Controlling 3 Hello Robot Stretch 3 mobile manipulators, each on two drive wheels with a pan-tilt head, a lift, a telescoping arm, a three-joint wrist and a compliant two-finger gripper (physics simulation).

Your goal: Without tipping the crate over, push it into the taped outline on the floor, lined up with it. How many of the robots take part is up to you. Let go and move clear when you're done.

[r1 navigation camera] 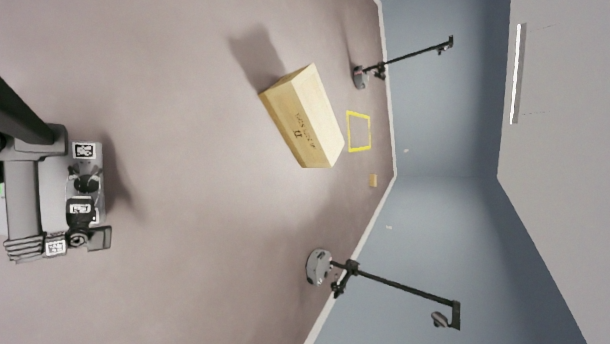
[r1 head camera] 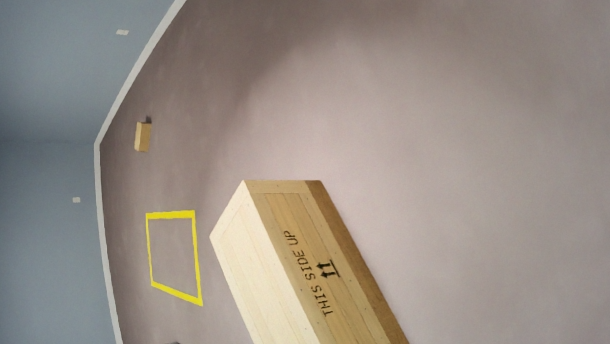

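Both views are turned sideways. The long wooden crate (r1 head camera: 295, 270) (r1 navigation camera: 305, 120) stands upright, its arrows pointing up. The yellow taped outline (r1 head camera: 199, 260) (r1 navigation camera: 348, 132) lies on the floor beyond it, apart from it and at an angle to its sides. My r1 gripper (r1 navigation camera: 85, 171) is folded over my base in the navigation view, its small fingertips apart and empty, well short of the crate. One other robot (r1 navigation camera: 360, 77) stands beyond the crate, left of the outline; another robot (r1 navigation camera: 318, 267) stands to the right. Which is r2 or r3 I cannot tell; their grippers are too small to read.
A small wooden block (r1 head camera: 143, 136) (r1 navigation camera: 373, 180) lies on the floor right of the outline, near the room's corner. Blue walls with a pale skirting (r1 head camera: 123, 92) (r1 navigation camera: 361, 235) run behind the outline and the other robots.
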